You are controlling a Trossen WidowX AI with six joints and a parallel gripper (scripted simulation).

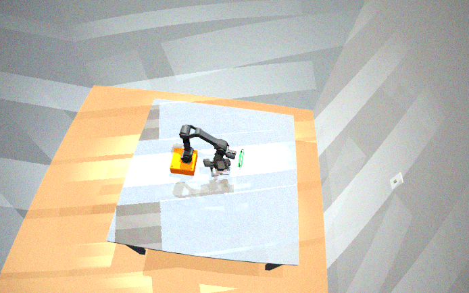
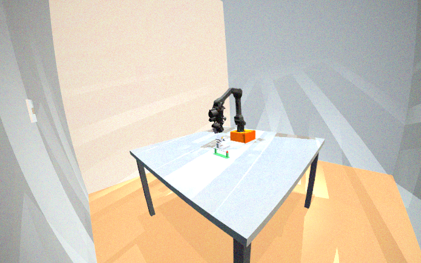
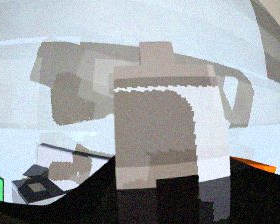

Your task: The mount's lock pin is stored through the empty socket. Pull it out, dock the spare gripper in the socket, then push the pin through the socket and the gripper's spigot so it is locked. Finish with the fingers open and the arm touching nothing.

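Now: gripper tip 100 mm to the right of the mount, 80 mm above it and 50 mm short of it. Also, from my gripper tip: spare gripper 10 mm to the right, 10 mm ahead, 10 mm above; green bracket 230 mm to the left, 150 mm ahead, 110 mm below.
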